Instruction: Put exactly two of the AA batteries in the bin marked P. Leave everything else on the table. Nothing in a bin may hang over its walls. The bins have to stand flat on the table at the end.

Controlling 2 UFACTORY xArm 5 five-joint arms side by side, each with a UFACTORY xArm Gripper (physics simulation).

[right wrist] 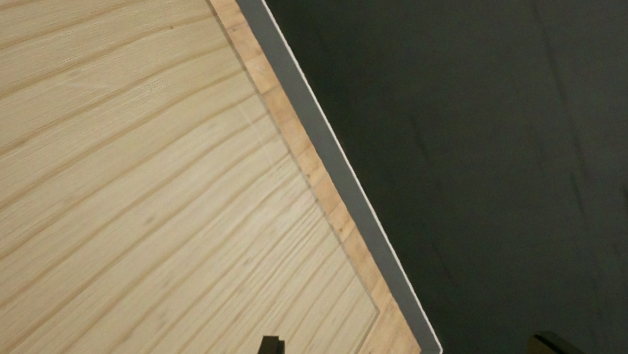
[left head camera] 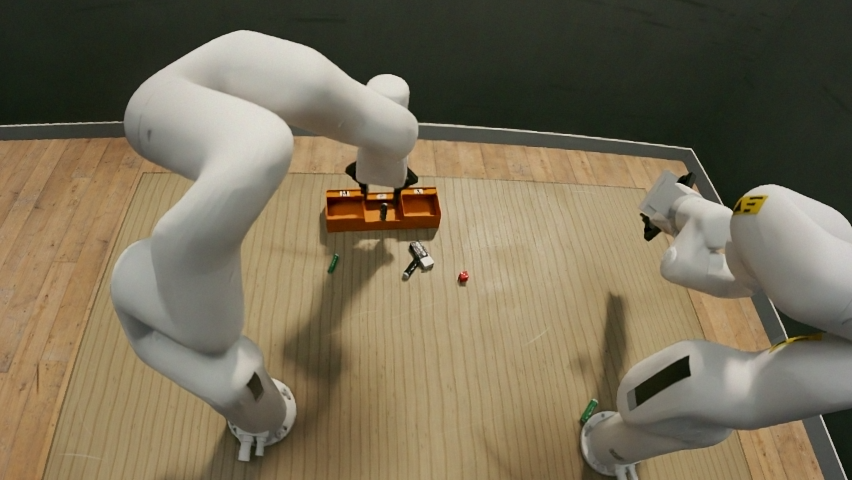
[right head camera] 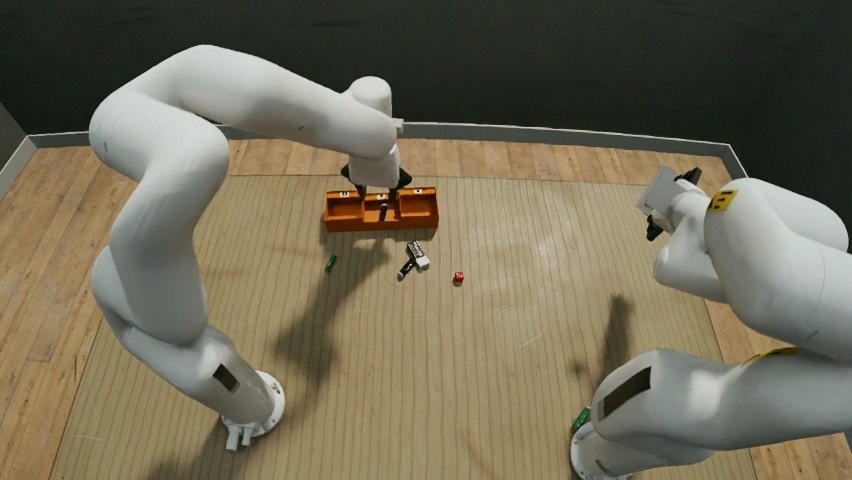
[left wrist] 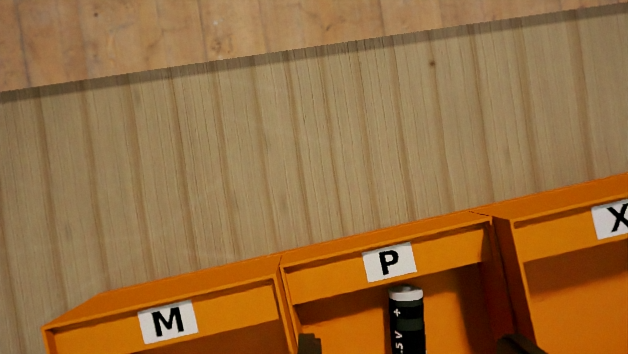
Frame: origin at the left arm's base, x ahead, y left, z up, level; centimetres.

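Where they show: left gripper, fingertip midpoint: point(left head camera: 380, 197) point(right head camera: 377, 198); left arm's base, origin of the base link: point(left head camera: 261, 411) point(right head camera: 253, 404); right arm's base, origin of the base link: point(left head camera: 609, 443) point(right head camera: 601, 453).
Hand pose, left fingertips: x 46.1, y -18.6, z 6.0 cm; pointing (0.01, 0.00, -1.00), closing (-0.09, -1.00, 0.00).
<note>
Things, the pixels of their top centre, and the offset from my left fingertips. "spot": a spot on its surface instead.
- black AA battery, middle of its top: point(left wrist: 412, 351) point(left head camera: 383, 211) point(right head camera: 382, 211) dx -0.7, dy -1.0, dz -3.9 cm
- P bin, middle of its top: point(left head camera: 383, 202) point(right head camera: 381, 202) dx +0.0, dy -0.7, dz -1.4 cm
- black battery, middle of its top: point(left head camera: 411, 265) point(right head camera: 406, 265) dx -14.0, dy -7.7, dz -4.5 cm
- green battery-like cylinder, middle of its top: point(left head camera: 333, 262) point(right head camera: 330, 261) dx -14.2, dy +8.7, dz -5.0 cm
- green cylinder, middle of its top: point(right head camera: 583, 416) point(left head camera: 591, 409) dx -44.2, dy -43.0, dz -4.5 cm
- M bin, surface spot: point(left wrist: 225, 302) spot: dx +2.5, dy +6.0, dz -1.8 cm
- X bin, surface spot: point(left wrist: 555, 243) spot: dx +3.6, dy -6.1, dz -1.8 cm
- black-and-white block, middle of its top: point(left head camera: 422, 252) point(right head camera: 418, 252) dx -10.4, dy -9.9, dz -4.7 cm
- red die, middle of its top: point(right head camera: 459, 274) point(left head camera: 464, 274) dx -15.4, dy -18.8, dz -4.4 cm
A black AA battery point(left head camera: 383, 211) point(right head camera: 383, 211) point(left wrist: 407, 320) with a white end is inside the walls of the P bin point(left head camera: 372, 226) point(right head camera: 372, 226) point(left wrist: 325, 288); whether it rests flat there I cannot tell. My left gripper point(left head camera: 381, 193) point(right head camera: 376, 193) point(left wrist: 412, 345) is open above it, a finger on each side. Another black battery point(left head camera: 410, 268) point(right head camera: 406, 267) lies on the table. A green battery-like cylinder point(left head camera: 333, 263) point(right head camera: 330, 263) lies left of it, and another green cylinder point(left head camera: 589, 411) point(right head camera: 580, 419) lies by the right arm's base. My right gripper point(left head camera: 668, 204) point(right head camera: 672, 202) point(right wrist: 410, 345) is open, high at the right.
The M bin point(left head camera: 344, 227) point(right head camera: 344, 226) point(left wrist: 225, 302) and X bin point(left head camera: 420, 224) point(right head camera: 419, 224) point(left wrist: 555, 243) flank the P bin. A black-and-white block point(left head camera: 420, 255) point(right head camera: 417, 254) lies against the black battery on the table. A red die point(left head camera: 463, 276) point(right head camera: 458, 276) lies right of it.
</note>
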